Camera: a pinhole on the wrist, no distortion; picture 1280 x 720 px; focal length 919.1 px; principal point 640.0 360.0 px. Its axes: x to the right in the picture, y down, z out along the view. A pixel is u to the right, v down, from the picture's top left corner.
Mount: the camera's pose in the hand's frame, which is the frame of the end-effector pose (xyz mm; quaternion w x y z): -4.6 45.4 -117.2 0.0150 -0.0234 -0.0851 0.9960
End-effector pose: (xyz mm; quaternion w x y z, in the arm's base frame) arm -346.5 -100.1 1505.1 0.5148 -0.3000 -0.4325 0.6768
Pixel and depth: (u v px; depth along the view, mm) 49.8 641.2 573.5
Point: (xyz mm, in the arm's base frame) -708.0 118.6 1923.2
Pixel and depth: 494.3 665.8 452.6
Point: -539.3 -128.1 1805.7
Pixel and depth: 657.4 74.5 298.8
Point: -541.7 -183.2 1512.6
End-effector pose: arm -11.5 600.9 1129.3 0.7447 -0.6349 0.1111 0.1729
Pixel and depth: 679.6 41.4 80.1
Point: -43.6 574.3 1074.1
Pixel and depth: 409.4 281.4 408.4
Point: 41.5 901.6 1142.3
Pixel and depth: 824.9 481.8 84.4
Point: -41.6 564.5 1114.3
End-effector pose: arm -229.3 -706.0 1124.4 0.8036 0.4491 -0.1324 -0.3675
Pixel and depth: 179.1 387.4 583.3
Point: -341.1 -1207.0 1290.7
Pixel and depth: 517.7 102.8 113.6
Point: -198.8 -691.9 1170.8
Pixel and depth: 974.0 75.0 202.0
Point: -301.9 -675.8 1246.4
